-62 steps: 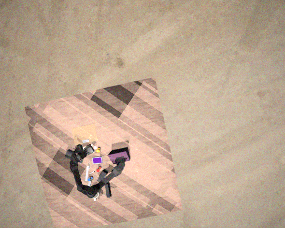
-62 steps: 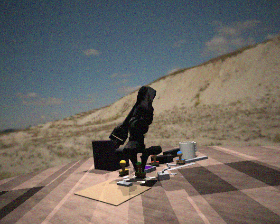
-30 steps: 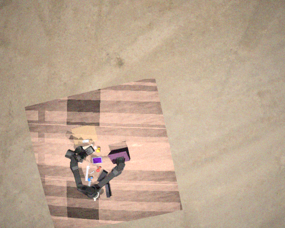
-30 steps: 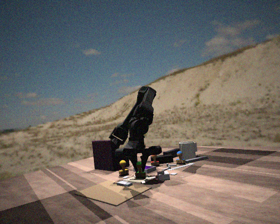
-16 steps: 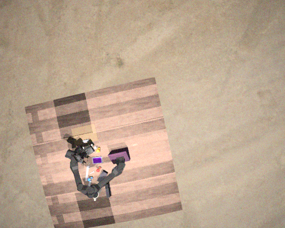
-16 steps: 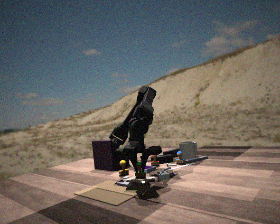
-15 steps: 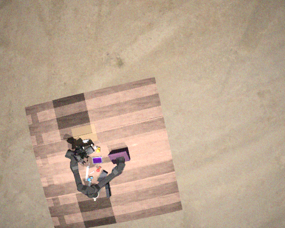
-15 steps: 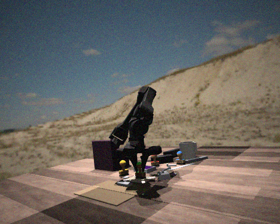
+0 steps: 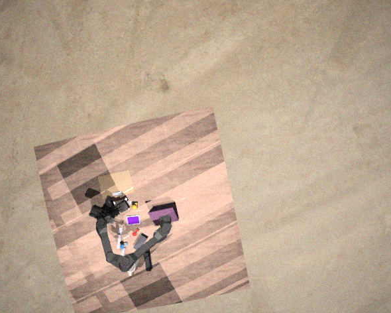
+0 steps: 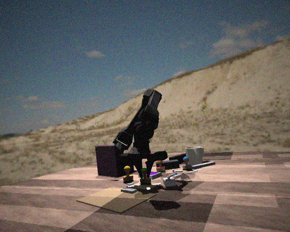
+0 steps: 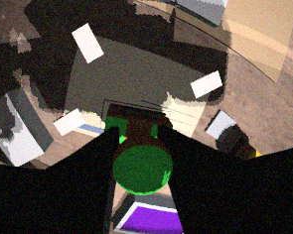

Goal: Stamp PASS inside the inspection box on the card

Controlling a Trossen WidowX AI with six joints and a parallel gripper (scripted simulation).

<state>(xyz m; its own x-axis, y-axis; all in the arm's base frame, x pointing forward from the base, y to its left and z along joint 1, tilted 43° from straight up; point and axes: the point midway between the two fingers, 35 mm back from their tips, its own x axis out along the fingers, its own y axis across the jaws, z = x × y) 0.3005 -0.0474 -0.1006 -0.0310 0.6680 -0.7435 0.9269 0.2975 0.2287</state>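
The green-knobbed PASS stamp lies right at my gripper tip. Round my gripper tip: grey block: 9 cm ahead, 4 cm to the left, 1 cm below; then yellow-knobbed stamp: 11 cm behind, 1 cm to the left; then cream card: 3 cm below, 1 cm to the right.
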